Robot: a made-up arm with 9 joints.
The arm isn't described. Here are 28 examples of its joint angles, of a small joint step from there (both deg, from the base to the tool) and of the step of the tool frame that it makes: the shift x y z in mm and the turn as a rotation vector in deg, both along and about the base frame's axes.
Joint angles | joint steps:
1: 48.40 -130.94 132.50 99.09 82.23 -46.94 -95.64 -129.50 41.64 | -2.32 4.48 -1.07 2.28 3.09 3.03 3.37 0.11 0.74
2: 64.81 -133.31 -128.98 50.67 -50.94 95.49 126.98 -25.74 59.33 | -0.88 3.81 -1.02 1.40 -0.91 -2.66 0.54 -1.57 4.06
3: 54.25 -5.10 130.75 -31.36 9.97 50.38 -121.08 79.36 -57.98 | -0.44 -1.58 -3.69 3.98 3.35 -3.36 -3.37 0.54 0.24
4: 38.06 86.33 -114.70 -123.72 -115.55 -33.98 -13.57 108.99 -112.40 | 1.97 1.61 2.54 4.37 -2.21 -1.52 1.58 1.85 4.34
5: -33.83 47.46 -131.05 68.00 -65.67 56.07 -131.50 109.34 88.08 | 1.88 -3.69 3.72 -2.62 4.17 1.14 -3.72 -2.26 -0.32
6: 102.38 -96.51 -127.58 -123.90 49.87 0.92 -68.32 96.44 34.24 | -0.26 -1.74 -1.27 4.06 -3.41 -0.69 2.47 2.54 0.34
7: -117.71 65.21 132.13 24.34 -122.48 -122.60 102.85 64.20 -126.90 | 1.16 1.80 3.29 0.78 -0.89 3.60 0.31 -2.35 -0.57
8: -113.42 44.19 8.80 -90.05 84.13 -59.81 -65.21 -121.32 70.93 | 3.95 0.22 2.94 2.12 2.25 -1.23 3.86 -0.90 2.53
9: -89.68 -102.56 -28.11 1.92 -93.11 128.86 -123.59 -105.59 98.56 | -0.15 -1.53 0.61 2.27 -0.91 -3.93 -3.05 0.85 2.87
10: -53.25 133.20 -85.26 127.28 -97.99 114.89 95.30 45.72 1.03 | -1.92 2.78 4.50 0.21 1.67 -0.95 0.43 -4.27 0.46
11: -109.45 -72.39 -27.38 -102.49 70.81 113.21 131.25 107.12 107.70 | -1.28 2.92 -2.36 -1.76 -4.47 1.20 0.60 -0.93 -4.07
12: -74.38 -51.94 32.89 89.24 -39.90 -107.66 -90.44 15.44 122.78 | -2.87 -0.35 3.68 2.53 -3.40 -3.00 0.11 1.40 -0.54
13: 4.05 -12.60 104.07 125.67 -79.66 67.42 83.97 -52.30 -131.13 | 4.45 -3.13 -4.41 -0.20 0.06 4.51 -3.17 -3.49 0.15
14: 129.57 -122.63 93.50 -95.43 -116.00 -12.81 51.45 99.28 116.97 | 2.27 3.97 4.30 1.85 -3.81 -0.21 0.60 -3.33 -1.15
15: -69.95 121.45 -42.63 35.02 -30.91 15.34 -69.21 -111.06 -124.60 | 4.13 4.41 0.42 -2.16 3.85 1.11 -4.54 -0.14 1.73
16: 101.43 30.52 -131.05 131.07 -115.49 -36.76 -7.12 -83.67 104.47 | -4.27 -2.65 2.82 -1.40 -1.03 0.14 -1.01 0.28 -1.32
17: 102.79 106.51 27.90 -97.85 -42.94 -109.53 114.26 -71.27 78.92 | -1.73 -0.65 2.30 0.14 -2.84 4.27 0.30 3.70 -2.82
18: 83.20 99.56 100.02 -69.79 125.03 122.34 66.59 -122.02 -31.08 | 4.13 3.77 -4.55 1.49 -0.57 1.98 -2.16 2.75 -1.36
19: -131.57 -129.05 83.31 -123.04 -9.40 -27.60 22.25 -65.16 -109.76 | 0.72 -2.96 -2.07 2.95 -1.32 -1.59 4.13 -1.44 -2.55
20: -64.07 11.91 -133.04 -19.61 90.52 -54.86 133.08 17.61 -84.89 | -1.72 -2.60 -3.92 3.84 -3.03 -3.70 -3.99 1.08 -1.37
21: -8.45 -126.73 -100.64 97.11 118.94 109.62 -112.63 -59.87 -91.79 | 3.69 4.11 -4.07 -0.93 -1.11 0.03 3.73 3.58 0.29
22: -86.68 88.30 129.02 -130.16 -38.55 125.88 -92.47 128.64 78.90 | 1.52 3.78 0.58 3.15 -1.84 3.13 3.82 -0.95 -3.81
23: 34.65 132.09 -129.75 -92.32 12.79 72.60 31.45 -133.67 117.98 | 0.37 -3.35 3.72 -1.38 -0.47 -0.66 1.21 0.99 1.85
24: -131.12 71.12 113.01 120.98 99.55 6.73 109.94 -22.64 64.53 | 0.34 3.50 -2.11 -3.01 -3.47 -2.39 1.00 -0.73 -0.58
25: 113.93 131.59 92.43 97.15 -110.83 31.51 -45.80 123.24 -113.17 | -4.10 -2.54 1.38 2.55 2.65 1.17 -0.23 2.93 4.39
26: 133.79 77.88 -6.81 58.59 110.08 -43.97 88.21 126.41 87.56 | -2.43 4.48 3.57 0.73 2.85 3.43 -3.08 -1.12 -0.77
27: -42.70 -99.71 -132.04 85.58 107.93 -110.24 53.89 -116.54 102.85 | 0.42 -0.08 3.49 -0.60 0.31 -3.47 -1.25 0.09 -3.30
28: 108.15 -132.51 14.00 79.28 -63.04 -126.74 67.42 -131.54 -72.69 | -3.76 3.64 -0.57 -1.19 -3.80 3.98 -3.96 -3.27 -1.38
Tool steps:
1: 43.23 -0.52 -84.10 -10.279 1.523 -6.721
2: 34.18 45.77 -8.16 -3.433 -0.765 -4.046
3: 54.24 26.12 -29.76 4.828 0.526 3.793
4: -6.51 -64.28 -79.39 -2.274 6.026 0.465
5: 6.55 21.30 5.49 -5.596 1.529 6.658
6: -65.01 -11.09 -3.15 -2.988 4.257 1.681
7: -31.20 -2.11 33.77 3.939 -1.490 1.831
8: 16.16 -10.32 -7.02 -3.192 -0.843 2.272
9: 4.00 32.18 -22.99 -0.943 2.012 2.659
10: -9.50 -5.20 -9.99 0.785 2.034 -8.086
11: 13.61 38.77 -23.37 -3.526 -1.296 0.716
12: 20.65 -84.85 -57.11 -1.059 -4.221 5.201
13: 98.35 -90.01 -0.52 3.539 6.254 -0.806
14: 74.24 -42.29 -39.54 2.712 1.695 -1.261
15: -0.70 21.87 3.22 3.556 0.039 6.406
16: -5.71 12.00 -8.19 -6.055 -3.628 1.359
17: -19.63 8.89 -40.82 -1.553 -0.476 1.898
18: 37.42 40.48 56.90 2.958 1.699 -2.492
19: -46.51 -56.82 -36.42 -0.961 7.432 -8.957
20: 49.09 -80.94 25.25 -3.746 -1.607 1.687
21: 29.76 -105.75 -42.34 5.741 1.288 -2.390
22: 3.49 84.48 -73.55 7.575 -4.318 -1.688
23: -7.32 10.40 -4.07 2.244 3.151 3.179
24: 86.60 66.67 -6.59 -2.195 0.558 7.933
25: -33.99 32.85 68.44 4.850 1.471 -2.528
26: 32.55 -0.04 -36.33 -3.008 -4.098 -1.439
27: -8.95 4.48 22.06 1.212 0.210 2.348
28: 7.71 -24.71 -3.94 -2.162 -1.536 -0.509
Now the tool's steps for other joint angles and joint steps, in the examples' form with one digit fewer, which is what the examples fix.
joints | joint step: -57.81 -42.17 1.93 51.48 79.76 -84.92 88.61 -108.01 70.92 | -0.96 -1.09 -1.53 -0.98 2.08 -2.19 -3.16 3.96 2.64
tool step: 20.5 -11.6 -23.3 -5.71 -2.96 -3.14
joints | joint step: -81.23 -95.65 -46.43 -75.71 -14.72 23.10 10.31 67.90 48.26 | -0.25 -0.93 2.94 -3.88 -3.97 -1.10 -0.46 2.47 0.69
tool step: 66.8 1.6 -47.3 1.37 7.90 2.11
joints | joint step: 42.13 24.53 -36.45 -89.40 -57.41 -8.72 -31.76 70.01 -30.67 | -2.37 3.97 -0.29 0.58 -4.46 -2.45 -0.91 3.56 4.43
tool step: 53.4 -72.4 3.2 0.67 0.45 2.77
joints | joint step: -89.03 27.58 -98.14 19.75 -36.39 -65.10 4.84 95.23 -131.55 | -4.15 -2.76 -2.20 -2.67 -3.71 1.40 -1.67 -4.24 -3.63
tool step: 66.6 42.4 33.0 -3.11 -2.47 -0.92
